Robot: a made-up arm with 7 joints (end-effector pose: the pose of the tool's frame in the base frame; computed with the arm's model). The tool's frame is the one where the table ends. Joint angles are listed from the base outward.
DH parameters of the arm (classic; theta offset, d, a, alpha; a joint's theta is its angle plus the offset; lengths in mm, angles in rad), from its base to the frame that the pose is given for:
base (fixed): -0.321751 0 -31.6 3.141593
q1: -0.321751 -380 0 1.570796
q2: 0 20 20 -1.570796
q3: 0 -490 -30 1.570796
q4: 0 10 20 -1.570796
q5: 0 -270 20 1.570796
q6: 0 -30 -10 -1.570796
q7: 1.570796 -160 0 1.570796
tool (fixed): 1.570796 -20 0 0
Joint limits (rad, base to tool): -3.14..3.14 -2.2..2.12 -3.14..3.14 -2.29..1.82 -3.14..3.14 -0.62..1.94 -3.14..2
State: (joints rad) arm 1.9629 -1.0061 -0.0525 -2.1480 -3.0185 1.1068 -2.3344
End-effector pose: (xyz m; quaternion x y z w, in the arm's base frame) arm 0.1521 0.2365 0.2943 -0.6458 -0.6135 0.0828 0.4469
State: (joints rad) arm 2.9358 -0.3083 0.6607 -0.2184 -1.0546 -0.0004 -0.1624
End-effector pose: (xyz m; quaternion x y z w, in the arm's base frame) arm 0.3037 0.0210 1.2401 0.4813 0.3234 -0.7962 0.1728
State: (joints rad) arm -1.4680 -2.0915 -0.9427 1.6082 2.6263 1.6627 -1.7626
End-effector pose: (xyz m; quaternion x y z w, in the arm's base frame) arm -0.2868 -0.6167 0.2243 0.1556 0.1043 0.7800 0.5970
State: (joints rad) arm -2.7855 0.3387 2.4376 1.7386 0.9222 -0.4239 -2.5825
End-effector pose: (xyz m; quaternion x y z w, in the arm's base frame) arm 0.1480 0.2048 0.8981 0.3522 -0.6865 -0.6220 0.1333
